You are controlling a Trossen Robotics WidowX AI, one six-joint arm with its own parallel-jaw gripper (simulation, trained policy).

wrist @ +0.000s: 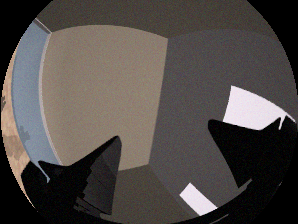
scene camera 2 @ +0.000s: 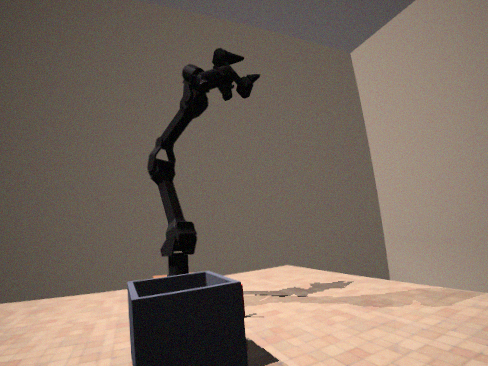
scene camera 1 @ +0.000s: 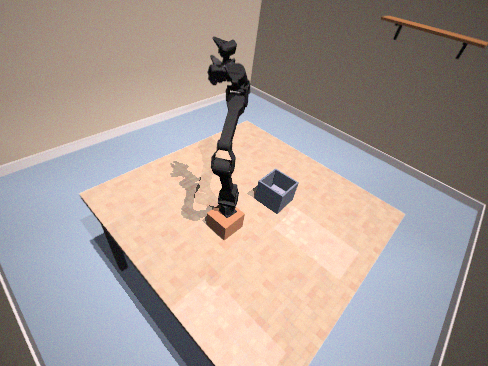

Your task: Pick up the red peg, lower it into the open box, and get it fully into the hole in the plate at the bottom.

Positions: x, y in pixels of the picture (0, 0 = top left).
Labels:
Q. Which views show my gripper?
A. The wrist view, scene camera 2 and scene camera 1: all of them.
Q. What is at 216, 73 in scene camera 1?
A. My gripper.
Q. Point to a dark blue box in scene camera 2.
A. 201, 311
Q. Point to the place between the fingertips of my gripper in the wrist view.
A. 166, 133

